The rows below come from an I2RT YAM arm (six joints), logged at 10 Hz.
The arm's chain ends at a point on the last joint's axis. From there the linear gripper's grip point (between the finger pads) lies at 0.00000 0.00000 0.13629 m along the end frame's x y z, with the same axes.
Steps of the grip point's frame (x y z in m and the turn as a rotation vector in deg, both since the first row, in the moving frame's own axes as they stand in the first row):
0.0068, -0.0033, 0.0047, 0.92, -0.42, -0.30
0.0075, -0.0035, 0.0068, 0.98, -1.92, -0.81
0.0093, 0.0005, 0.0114, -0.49, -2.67, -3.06
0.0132, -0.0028, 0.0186, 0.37, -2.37, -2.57
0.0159, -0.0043, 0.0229, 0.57, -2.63, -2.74
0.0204, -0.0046, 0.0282, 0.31, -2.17, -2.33
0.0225, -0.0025, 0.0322, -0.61, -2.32, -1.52
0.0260, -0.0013, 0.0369, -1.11, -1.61, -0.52
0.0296, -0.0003, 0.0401, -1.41, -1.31, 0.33
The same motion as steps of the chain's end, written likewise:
0.0078, -0.0011, 0.0047, 0.92, -0.42, -0.30
0.0121, -0.0012, 0.0069, 0.98, -1.92, -0.81
0.0156, -0.0008, 0.0116, -0.49, -2.67, -3.06
0.0189, -0.0020, 0.0187, 0.37, -2.37, -2.57
0.0222, -0.0031, 0.0231, 0.57, -2.63, -2.74
0.0256, -0.0040, 0.0283, 0.31, -2.17, -2.33
0.0280, -0.0040, 0.0323, -0.61, -2.32, -1.52
0.0298, -0.0040, 0.0370, -1.11, -1.61, -0.52
0.0327, -0.0036, 0.0402, -1.41, -1.31, 0.33

